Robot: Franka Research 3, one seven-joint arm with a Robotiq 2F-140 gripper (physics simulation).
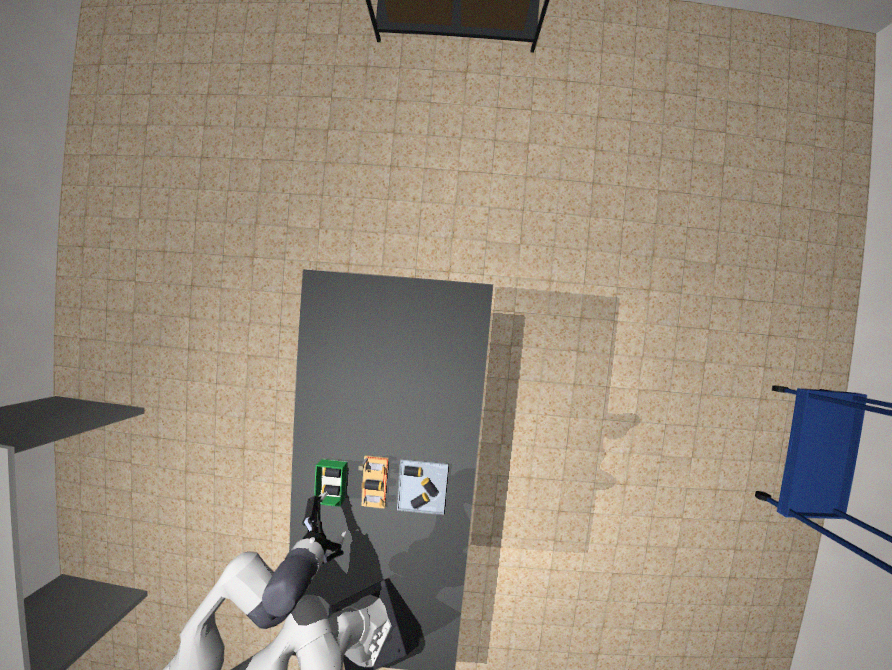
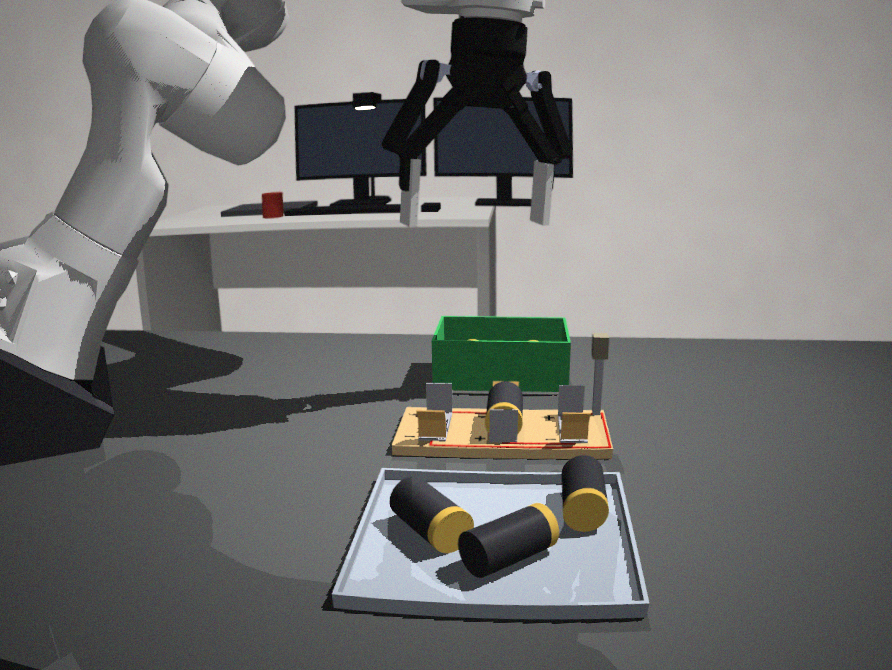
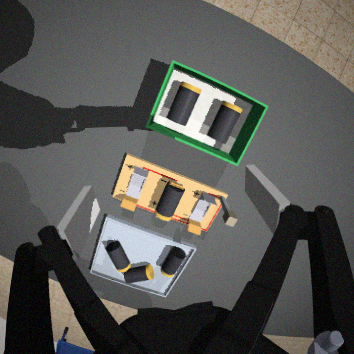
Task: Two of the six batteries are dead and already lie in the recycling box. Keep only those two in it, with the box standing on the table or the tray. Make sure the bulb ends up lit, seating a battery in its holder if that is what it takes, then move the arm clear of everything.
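Observation:
The green recycling box [image 1: 318, 484] [image 2: 501, 364] [image 3: 245, 142] stands upright on the table, with one battery [image 3: 184, 104] and another battery [image 3: 225, 122] lying in it. A battery [image 1: 373, 485] [image 2: 504, 398] [image 3: 171, 200] sits in the middle slot of the wooden holder board [image 2: 468, 452] [image 3: 120, 187]; both end slots are empty. The block on the post [image 2: 599, 346] [image 3: 230, 219], apparently the bulb, looks dull and unlit. Three batteries [image 2: 431, 513] [image 2: 508, 539] [image 2: 584, 490] lie in the tray. My gripper [image 1: 334, 514] [image 2: 474, 222] [image 3: 169, 188] is wide open and empty, high above the table.
The pale tray [image 2: 490, 611] [image 3: 100, 240] lies beside the holder board, on the side away from the box. The arm's base stands on the same dark table [image 1: 389, 346]. A desk [image 2: 324, 225] with two monitors stands behind, and a blue chair [image 1: 822, 454] stands apart on the floor.

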